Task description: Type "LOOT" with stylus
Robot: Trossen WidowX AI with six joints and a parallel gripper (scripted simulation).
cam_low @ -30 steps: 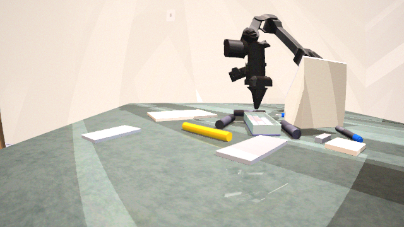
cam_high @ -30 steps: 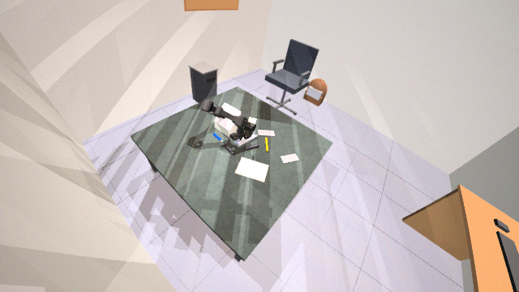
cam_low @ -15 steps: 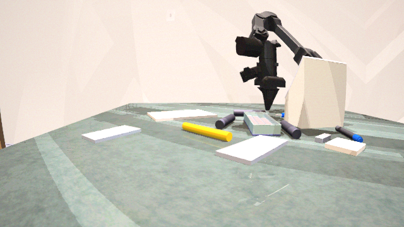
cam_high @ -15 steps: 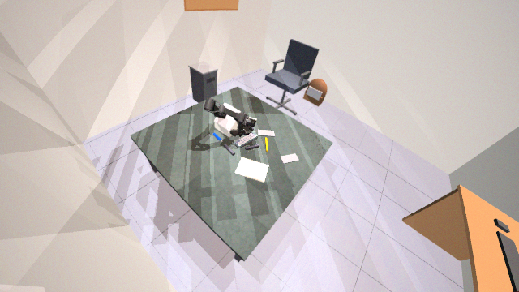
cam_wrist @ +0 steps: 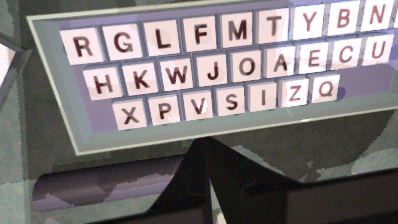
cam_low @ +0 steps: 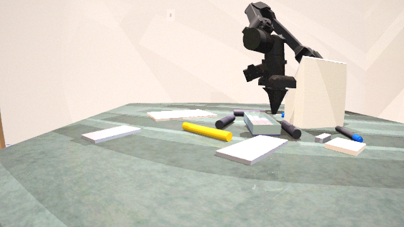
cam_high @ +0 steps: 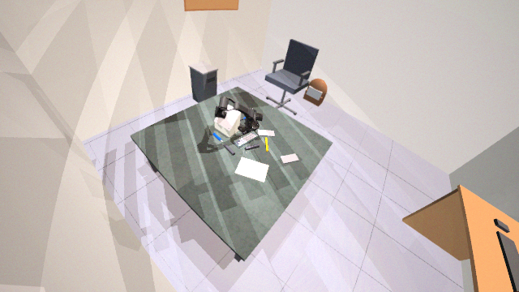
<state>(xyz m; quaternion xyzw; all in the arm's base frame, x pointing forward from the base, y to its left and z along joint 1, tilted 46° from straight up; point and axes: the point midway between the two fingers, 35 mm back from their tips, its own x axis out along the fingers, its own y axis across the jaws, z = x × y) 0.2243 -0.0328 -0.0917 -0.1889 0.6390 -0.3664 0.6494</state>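
Right now the keyboard is 2 cm ahead of my gripper tip, 4 cm to the right of it and 3 cm below it. Also, from my gripper tip: eraser (7 cm behind, 14 cm to the left, 4 cm below); thin white tip (12 cm behind, 19 cm to the right, 3 cm below); yellow cylinder (19 cm ahead, 2 cm to the left, 3 cm below).
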